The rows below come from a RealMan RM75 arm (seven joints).
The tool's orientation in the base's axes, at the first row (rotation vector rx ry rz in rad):
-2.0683 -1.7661 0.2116
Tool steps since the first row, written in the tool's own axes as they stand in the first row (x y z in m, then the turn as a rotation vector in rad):
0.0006 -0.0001 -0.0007 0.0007 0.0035 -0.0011
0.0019 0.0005 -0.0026 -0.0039 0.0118 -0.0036
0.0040 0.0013 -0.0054 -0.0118 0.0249 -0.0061
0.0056 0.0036 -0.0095 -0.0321 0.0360 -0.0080
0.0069 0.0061 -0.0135 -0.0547 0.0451 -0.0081
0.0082 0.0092 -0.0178 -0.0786 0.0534 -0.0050
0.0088 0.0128 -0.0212 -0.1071 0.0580 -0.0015
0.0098 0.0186 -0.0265 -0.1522 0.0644 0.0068
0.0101 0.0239 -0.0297 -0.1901 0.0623 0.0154
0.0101 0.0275 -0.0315 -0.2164 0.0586 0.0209
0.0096 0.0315 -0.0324 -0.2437 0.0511 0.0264
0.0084 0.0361 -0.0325 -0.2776 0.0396 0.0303
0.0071 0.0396 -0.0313 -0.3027 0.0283 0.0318
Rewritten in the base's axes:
0.0003 0.0004 0.0008 0.0037 0.0001 -0.0003
0.0018 0.0012 0.0024 0.0113 -0.0059 -0.0021
0.0039 0.0026 0.0050 0.0227 -0.0155 -0.0062
0.0079 0.0031 0.0080 0.0298 -0.0369 -0.0119
0.0119 0.0032 0.0108 0.0339 -0.0599 -0.0188
0.0165 0.0032 0.0136 0.0358 -0.0834 -0.0285
0.0212 0.0027 0.0153 0.0334 -0.1109 -0.0377
0.0286 0.0019 0.0179 0.0278 -0.1537 -0.0544
0.0347 0.0009 0.0188 0.0156 -0.1885 -0.0670
0.0386 0.0001 0.0189 0.0053 -0.2125 -0.0743
0.0425 -0.0010 0.0181 -0.0086 -0.2370 -0.0803
0.0465 -0.0027 0.0161 -0.0268 -0.2678 -0.0842
0.0490 -0.0041 0.0135 -0.0423 -0.2906 -0.0848

